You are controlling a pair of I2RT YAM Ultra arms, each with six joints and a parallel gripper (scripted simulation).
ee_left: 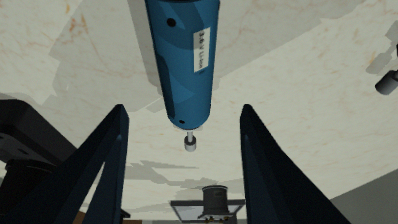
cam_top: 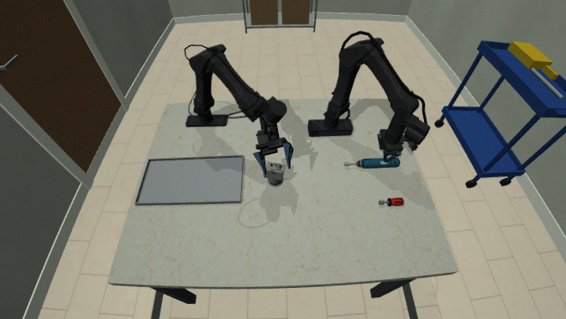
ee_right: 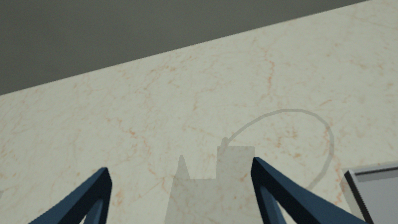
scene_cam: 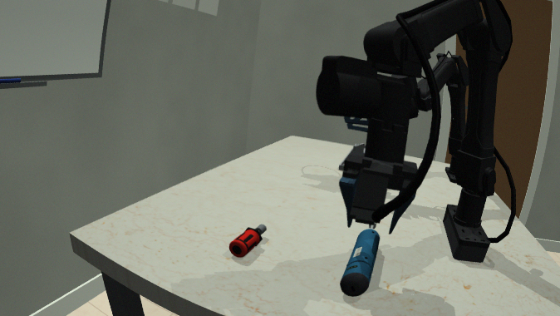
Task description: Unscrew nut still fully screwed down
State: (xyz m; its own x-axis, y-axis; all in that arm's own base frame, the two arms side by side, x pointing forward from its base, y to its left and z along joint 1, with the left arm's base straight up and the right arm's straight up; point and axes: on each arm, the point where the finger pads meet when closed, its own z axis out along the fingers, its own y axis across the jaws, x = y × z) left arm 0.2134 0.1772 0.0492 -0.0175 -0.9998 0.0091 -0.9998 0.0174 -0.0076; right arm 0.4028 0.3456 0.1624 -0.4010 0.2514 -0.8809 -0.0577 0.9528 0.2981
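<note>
My right gripper is now 60 mm past the grey bracket, 20 mm to the left of it and 90 mm above it. Also, from my right hand: joint module: 60 mm behind, 20 mm to the right, 130 mm below; red-handled hand driver: 440 mm to the left, 150 mm below; shallow grey tray: 20 mm behind, 360 mm to the right, 160 mm below.
</note>
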